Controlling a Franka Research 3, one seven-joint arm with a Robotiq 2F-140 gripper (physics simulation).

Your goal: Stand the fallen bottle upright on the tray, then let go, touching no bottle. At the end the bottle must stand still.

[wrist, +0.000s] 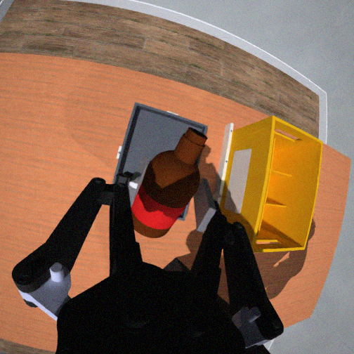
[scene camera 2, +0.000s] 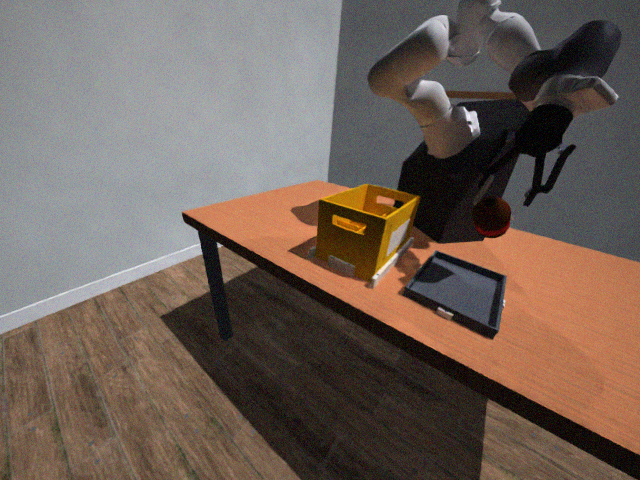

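Note:
My gripper [scene camera 2: 505,197] [wrist: 172,178] is shut on the brown bottle with a red label [scene camera 2: 491,217] [wrist: 172,180]. The bottle is held in the air, clear of the table, behind the tray in the scene view. In the wrist view it lies slanted between the two finger pads, its neck pointing to the upper right and its base toward the gripper. Its exact tilt is hard to tell in the scene view, where it looks short and round. The dark grey tray [scene camera 2: 465,290] [wrist: 150,131] lies flat on the table with no bottle on it.
A yellow crate [scene camera 2: 343,245] [wrist: 257,150] stands beside the tray, with white rails [scene camera 2: 392,262] [wrist: 226,160] along its foot. The orange-brown table [scene camera 2: 568,310] [wrist: 50,125] bears both. The dark robot base [scene camera 2: 439,191] stands behind the table.

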